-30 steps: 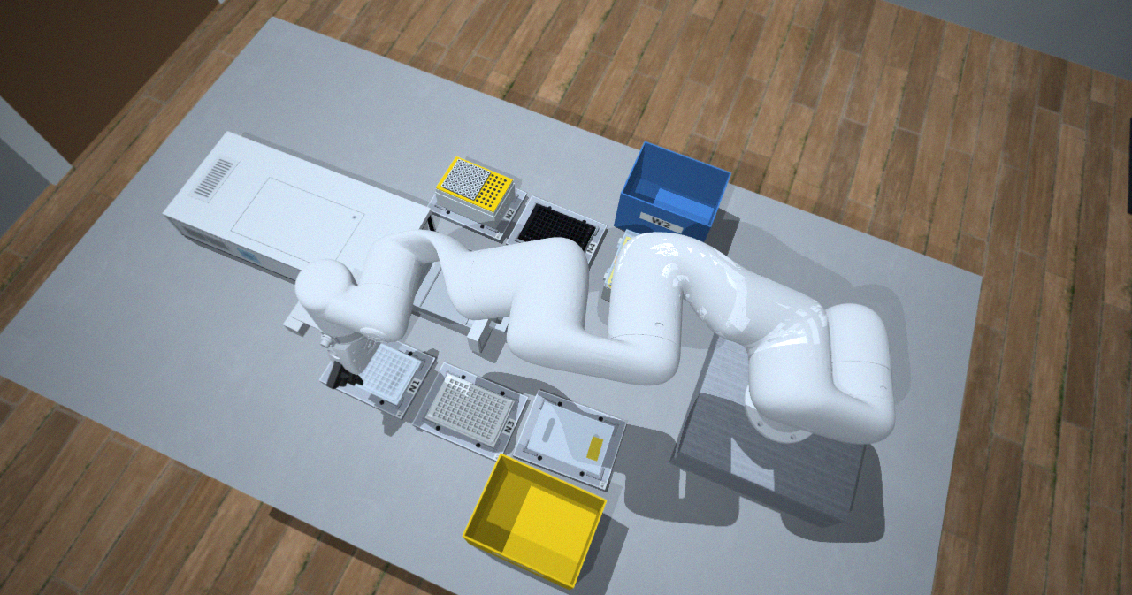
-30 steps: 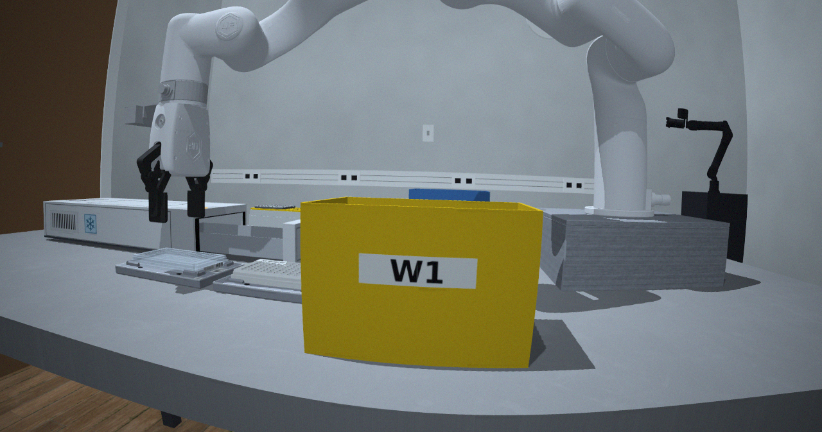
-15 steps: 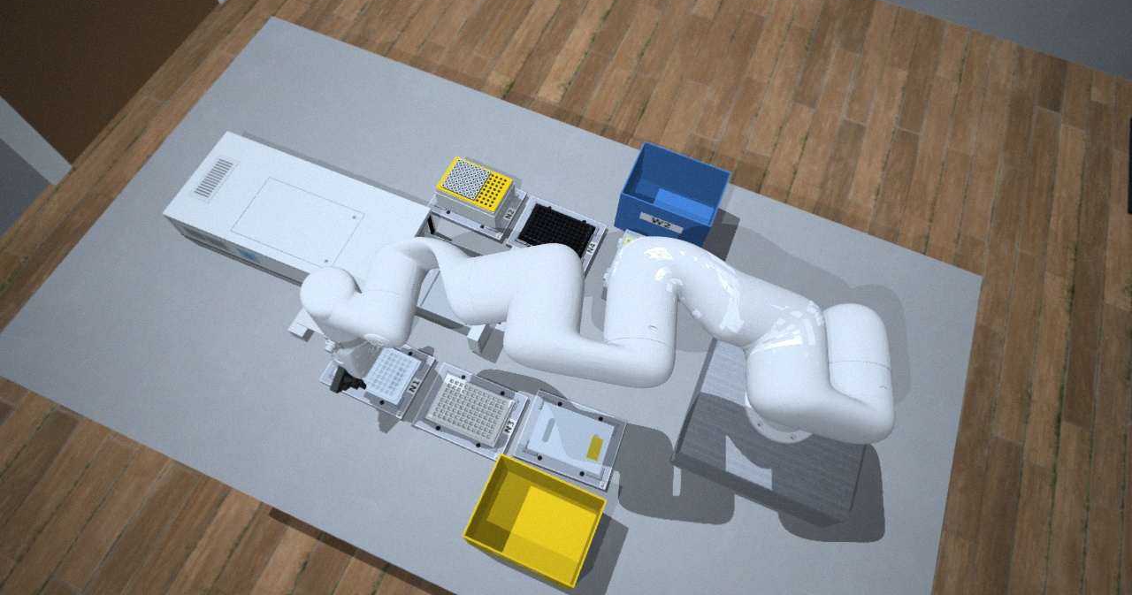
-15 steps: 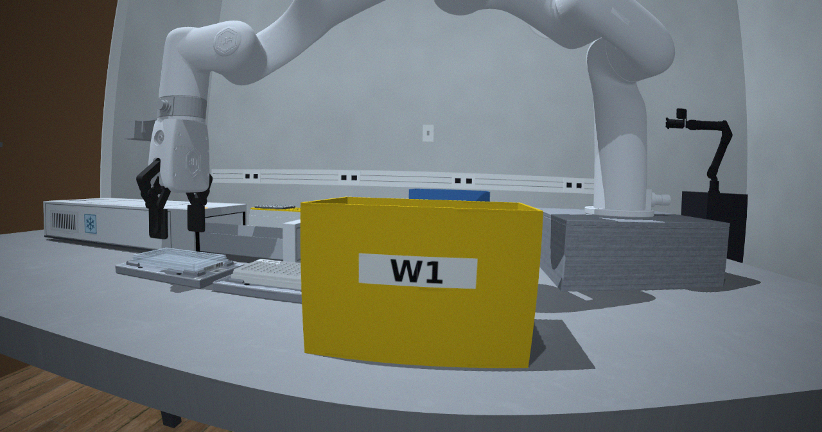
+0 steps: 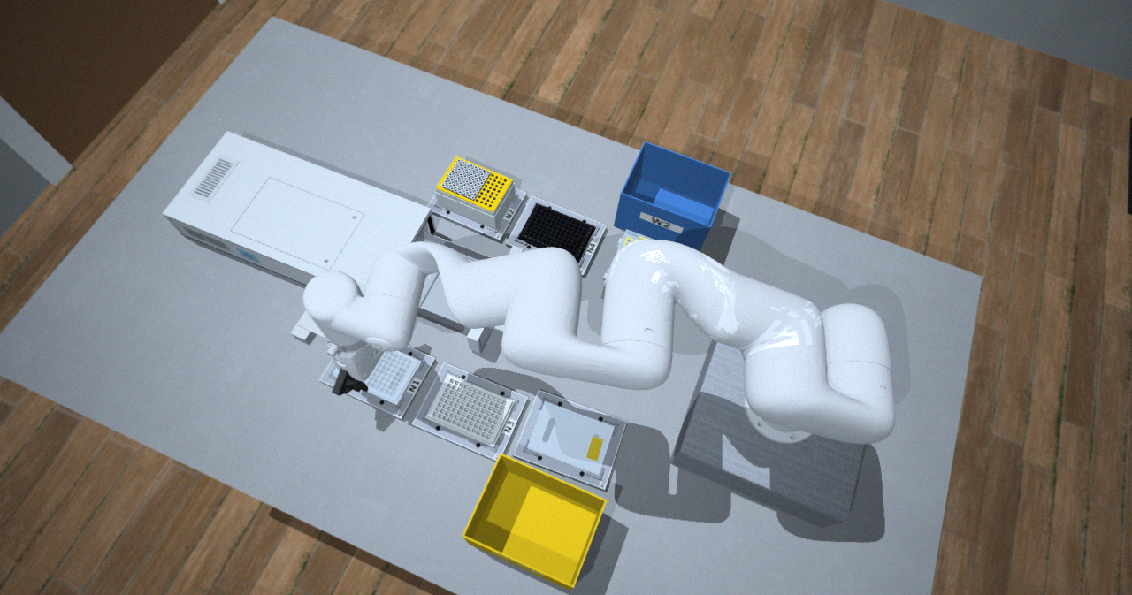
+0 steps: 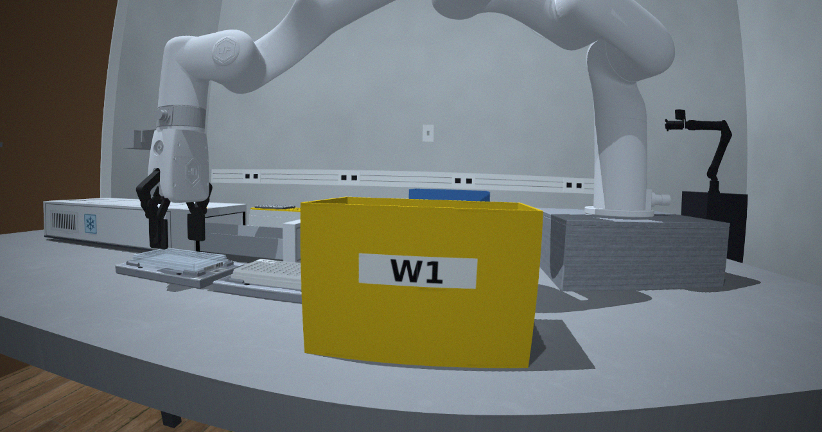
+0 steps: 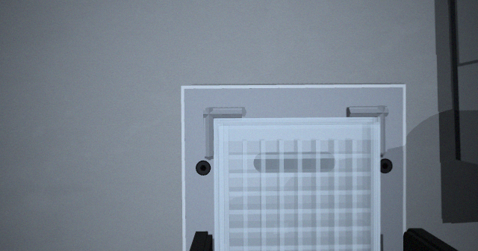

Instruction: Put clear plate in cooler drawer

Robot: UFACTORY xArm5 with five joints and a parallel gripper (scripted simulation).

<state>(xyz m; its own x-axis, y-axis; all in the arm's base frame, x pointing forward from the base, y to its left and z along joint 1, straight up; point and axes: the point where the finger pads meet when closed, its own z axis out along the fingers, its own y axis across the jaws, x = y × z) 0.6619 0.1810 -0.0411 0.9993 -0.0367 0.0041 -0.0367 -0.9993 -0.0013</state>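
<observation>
Now: the clear plate 30 mm below my hand. From my hand the other things lie so: drawer (190 mm to the right, 20 mm behind, 10 mm below); then white well plate (180 mm behind, 30 mm below); then nest N1 (50 mm below).
</observation>
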